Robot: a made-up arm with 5 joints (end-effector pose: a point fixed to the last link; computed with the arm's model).
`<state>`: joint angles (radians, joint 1 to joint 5).
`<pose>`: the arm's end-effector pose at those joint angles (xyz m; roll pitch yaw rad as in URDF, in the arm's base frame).
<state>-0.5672 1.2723 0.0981 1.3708 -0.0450</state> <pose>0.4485 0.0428 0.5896 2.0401 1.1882 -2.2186</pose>
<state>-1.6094 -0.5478 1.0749 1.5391 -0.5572</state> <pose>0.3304 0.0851 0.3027 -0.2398 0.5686 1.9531</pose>
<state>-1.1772 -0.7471 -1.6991 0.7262 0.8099</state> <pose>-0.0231 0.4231 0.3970 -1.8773 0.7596 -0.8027</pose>
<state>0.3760 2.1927 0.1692 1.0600 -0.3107</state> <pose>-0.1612 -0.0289 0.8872 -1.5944 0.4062 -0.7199</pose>
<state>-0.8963 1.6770 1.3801 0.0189 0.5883</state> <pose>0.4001 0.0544 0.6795 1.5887 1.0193 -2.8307</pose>
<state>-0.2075 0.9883 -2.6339 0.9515 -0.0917</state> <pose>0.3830 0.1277 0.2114 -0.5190 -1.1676 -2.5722</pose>
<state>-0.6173 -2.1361 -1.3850 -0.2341 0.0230</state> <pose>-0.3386 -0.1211 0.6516 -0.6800 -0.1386 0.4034</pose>
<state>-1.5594 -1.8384 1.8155 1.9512 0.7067</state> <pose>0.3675 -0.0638 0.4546 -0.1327 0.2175 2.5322</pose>
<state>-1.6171 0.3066 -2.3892 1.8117 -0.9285</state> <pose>0.1733 0.2101 -0.0887 2.2350 -1.3739 0.9194</pose>
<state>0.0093 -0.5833 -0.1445 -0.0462 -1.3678</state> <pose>0.3788 0.3820 0.4925 0.3751 0.2098 2.5625</pose>
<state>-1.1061 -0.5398 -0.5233 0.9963 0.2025</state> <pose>0.3813 0.3961 0.1885 -0.9321 -0.3619 -2.2238</pose>
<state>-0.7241 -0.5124 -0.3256 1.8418 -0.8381</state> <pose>0.2905 0.1522 0.5129 -0.7805 0.2984 2.3493</pose>
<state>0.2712 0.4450 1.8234 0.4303 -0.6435</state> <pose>-0.2085 0.0301 0.6590 -2.0485 -0.3159 0.4596</pose>
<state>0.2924 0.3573 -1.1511 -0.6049 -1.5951</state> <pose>0.4513 0.0969 0.3060 1.3772 0.3118 2.2845</pose>
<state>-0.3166 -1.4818 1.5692 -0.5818 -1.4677</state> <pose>0.4192 0.1561 0.5086 0.2504 -0.7286 2.0794</pose>
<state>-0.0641 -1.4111 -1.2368 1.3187 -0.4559</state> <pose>-0.1168 0.3485 0.6356 -0.5903 0.1025 -1.7864</pose>
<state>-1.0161 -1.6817 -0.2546 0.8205 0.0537</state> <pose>0.2932 0.3861 0.5566 -1.6244 0.1030 -1.9308</pose>
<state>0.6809 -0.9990 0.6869 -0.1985 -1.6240</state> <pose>0.0286 0.2852 0.8002 -0.5823 0.3645 2.0088</pose>
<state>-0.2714 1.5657 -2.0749 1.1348 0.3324</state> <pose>0.5455 -0.1721 0.3894 -0.0334 -0.4735 2.9387</pose>
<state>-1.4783 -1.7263 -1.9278 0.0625 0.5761</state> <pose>0.0233 -0.1053 0.6941 -0.1770 0.6424 1.2454</pose>
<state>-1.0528 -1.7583 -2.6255 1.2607 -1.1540</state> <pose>0.0550 0.0364 0.6817 -1.0410 0.1900 -0.6842</pose>
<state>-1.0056 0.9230 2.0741 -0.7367 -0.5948</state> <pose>0.3325 -0.1204 0.6248 -0.7100 0.6973 1.2161</pose>
